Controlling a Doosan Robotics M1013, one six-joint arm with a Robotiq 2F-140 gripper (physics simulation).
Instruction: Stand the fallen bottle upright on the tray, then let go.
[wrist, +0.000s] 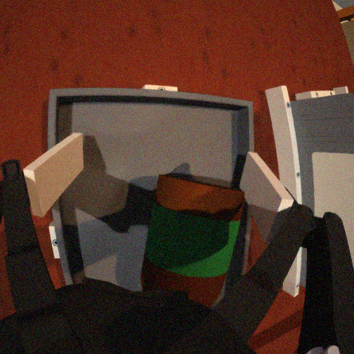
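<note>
The bottle (192, 240), brown with a broad green band, lies on its side in the grey tray (150, 125), towards the tray's right side. Its flat base end points to the top of the view, and its lower part with the neck is hidden behind the dark gripper body. My gripper (161, 159) is open, with one pale finger pad on the left and one on the right. The bottle's base end lies between the two pads in the view, nearer the right pad, and the pads do not grip it. The gripper's shadow falls across the tray and bottle.
The tray has raised walls on the reddish-brown table (150, 40), with small white blocks at its outer edges. A long white strip (286, 150) stands right of the tray, beside a grey panel (322, 120) with a pale rectangle (335, 185).
</note>
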